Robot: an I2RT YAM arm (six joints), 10 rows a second.
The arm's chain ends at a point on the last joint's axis. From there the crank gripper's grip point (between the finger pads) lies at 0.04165 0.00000 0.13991 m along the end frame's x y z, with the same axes.
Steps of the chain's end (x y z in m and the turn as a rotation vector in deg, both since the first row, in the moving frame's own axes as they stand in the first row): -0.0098 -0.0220 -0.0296 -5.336 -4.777 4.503; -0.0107 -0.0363 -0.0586 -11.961 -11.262 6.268; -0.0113 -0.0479 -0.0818 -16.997 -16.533 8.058; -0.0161 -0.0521 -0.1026 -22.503 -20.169 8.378; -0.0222 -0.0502 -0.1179 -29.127 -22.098 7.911; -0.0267 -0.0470 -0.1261 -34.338 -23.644 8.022; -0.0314 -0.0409 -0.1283 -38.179 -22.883 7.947; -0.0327 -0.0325 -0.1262 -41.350 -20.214 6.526
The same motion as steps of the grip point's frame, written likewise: -0.0222 -0.0061 -0.0274 -5.336 -4.777 4.503; -0.0404 -0.0037 -0.0567 -11.961 -11.262 6.268; -0.0554 -0.0031 -0.0828 -16.997 -16.533 8.058; -0.0698 0.0052 -0.1088 -22.503 -20.169 8.378; -0.0805 0.0217 -0.1319 -29.127 -22.098 7.911; -0.0887 0.0358 -0.1475 -34.338 -23.644 8.022; -0.0913 0.0497 -0.1552 -38.179 -22.883 7.947; -0.0850 0.0644 -0.1574 -41.350 -20.214 6.526
